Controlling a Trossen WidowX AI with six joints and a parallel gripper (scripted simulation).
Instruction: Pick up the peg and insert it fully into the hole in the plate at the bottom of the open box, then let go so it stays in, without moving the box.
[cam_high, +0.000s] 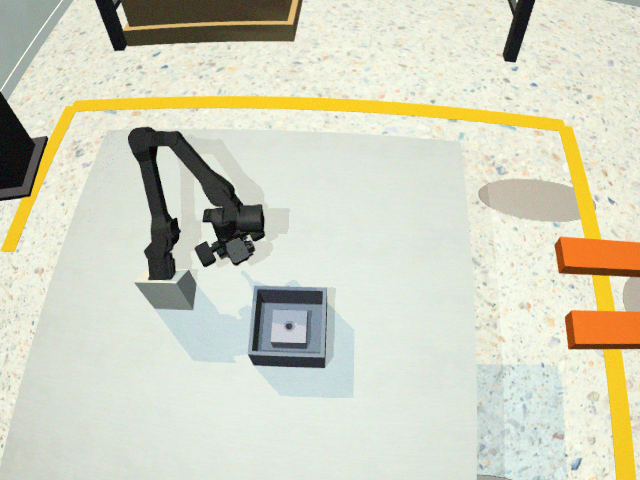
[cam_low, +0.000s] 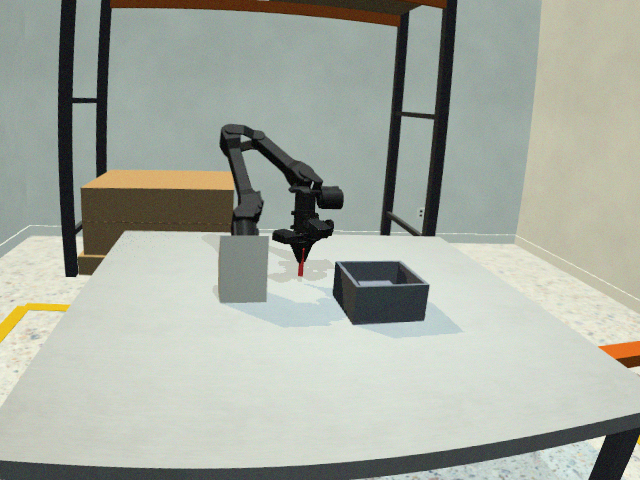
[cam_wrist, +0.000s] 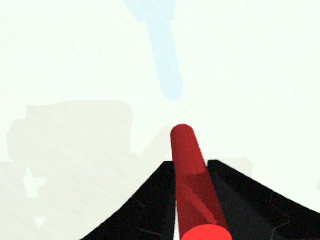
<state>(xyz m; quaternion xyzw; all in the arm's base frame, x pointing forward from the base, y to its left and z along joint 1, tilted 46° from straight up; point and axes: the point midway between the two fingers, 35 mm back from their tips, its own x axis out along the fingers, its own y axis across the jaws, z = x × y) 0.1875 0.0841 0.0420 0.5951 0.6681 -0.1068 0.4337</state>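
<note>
My gripper is now 14 cm short of the plate, 21 cm to the left of it and 5 cm above it. Round my hand: red peg: 4 cm below; dark grey box: 14 cm ahead, 21 cm to the right, 7 cm below.
</note>
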